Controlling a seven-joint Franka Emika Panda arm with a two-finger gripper.
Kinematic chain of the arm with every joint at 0, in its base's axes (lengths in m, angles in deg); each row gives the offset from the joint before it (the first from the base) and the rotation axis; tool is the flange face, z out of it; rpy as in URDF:
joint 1: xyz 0 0 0.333 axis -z
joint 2: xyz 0 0 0 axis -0.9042 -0.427 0
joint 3: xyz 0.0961 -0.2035 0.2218 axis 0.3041 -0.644 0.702
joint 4: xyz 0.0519 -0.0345 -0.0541 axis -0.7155 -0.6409 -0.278
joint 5: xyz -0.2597 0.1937 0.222 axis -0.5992 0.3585 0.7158
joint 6: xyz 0 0 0 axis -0.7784 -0.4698 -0.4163
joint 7: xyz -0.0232 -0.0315 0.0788 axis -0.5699 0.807 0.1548
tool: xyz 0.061 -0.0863 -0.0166 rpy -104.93 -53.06 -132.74
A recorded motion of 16 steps. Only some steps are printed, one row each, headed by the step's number.
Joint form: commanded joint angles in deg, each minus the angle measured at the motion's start. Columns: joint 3, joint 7, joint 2, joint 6, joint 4, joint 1, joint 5.
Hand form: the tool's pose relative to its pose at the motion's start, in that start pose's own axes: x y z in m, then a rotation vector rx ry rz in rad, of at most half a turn. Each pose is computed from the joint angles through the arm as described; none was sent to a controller.
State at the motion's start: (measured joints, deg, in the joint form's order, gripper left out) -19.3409 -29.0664 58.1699 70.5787 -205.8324 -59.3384 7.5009
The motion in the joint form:
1: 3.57 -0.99 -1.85 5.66 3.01 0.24 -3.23
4: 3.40 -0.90 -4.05 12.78 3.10 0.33 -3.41
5: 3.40 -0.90 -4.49 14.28 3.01 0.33 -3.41
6: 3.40 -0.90 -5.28 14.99 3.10 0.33 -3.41
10: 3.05 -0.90 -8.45 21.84 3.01 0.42 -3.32
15: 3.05 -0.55 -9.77 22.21 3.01 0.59 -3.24
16: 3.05 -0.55 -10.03 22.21 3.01 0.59 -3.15
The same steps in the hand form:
1: 0.0011 -0.0369 -0.0206 0.0407 0.1303 -0.0626
4: 0.0144 -0.0485 -0.0134 0.1036 0.1916 -0.0686
5: 0.0163 -0.0511 -0.0113 0.1165 0.2030 -0.0703
6: 0.0185 -0.0538 -0.0058 0.1188 0.2016 -0.0718
10: 0.0319 -0.0643 0.0131 0.1706 0.2396 -0.0713
15: 0.0349 -0.0660 0.0257 0.1626 0.2246 -0.0758
16: 0.0351 -0.0665 0.0283 0.1613 0.2198 -0.0753

